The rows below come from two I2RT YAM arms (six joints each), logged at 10 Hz.
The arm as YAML. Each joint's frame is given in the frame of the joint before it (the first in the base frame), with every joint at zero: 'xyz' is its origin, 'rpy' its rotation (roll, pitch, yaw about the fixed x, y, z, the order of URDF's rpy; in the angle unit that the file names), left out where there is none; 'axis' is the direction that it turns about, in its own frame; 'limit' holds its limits. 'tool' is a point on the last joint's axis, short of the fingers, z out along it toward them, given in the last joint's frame.
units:
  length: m
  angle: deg
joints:
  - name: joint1
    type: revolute
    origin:
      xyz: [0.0, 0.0, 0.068]
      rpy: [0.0, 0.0, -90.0]
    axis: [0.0, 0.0, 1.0]
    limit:
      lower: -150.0
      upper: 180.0
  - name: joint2
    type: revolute
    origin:
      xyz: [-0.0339, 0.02, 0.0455]
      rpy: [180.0, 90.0, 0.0]
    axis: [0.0, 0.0, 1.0]
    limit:
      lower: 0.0
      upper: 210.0
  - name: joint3
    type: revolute
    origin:
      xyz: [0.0, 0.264, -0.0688]
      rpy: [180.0, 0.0, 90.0]
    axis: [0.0, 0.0, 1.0]
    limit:
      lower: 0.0
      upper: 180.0
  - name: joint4
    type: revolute
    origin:
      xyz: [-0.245, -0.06, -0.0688]
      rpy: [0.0, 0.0, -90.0]
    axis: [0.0, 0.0, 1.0]
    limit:
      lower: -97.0
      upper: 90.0
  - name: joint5
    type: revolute
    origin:
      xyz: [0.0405, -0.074, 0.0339]
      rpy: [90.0, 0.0, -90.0]
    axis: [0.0, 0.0, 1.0]
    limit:
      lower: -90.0
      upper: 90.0
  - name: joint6
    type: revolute
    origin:
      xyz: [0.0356, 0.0, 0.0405]
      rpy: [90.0, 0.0, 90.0]
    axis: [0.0, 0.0, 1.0]
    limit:
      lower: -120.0
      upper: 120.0
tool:
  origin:
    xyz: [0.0, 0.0, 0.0]
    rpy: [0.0, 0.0, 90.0]
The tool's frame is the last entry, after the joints.
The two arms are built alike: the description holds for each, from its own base.
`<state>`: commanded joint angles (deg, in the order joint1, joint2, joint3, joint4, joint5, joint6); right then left.
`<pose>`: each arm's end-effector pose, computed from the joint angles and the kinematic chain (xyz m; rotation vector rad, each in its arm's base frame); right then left.
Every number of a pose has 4 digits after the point. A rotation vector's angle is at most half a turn.
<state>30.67 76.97 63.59 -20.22 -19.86 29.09 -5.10 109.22 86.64 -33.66 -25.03 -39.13</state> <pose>0.2538 0.1646 0.3129 -0.2447 2.2697 0.9522 0.4149 -0.0219 0.2358 -0.8678 2.2764 0.2222</pose>
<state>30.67 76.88 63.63 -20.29 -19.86 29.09 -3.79 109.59 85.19 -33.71 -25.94 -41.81</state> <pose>0.2535 0.1644 0.3135 -0.2448 2.2686 0.9525 0.4126 -0.0117 0.2256 -0.9506 2.2641 0.2490</pose>
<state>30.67 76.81 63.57 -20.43 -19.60 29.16 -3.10 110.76 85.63 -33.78 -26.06 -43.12</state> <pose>0.2532 0.1641 0.3132 -0.2403 2.2711 0.9477 0.4158 -0.0069 0.2199 -0.9908 2.2577 0.2551</pose>
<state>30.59 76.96 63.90 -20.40 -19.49 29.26 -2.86 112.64 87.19 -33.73 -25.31 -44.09</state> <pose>0.2543 0.1641 0.3145 -0.2360 2.2675 0.9469 0.4233 -0.0059 0.2149 -1.0127 2.2580 0.2375</pose>
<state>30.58 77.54 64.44 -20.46 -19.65 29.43 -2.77 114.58 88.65 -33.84 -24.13 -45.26</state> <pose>0.2564 0.1654 0.3147 -0.2340 2.2705 0.9508 0.4302 -0.0062 0.2084 -1.0352 2.2663 0.2122</pose>
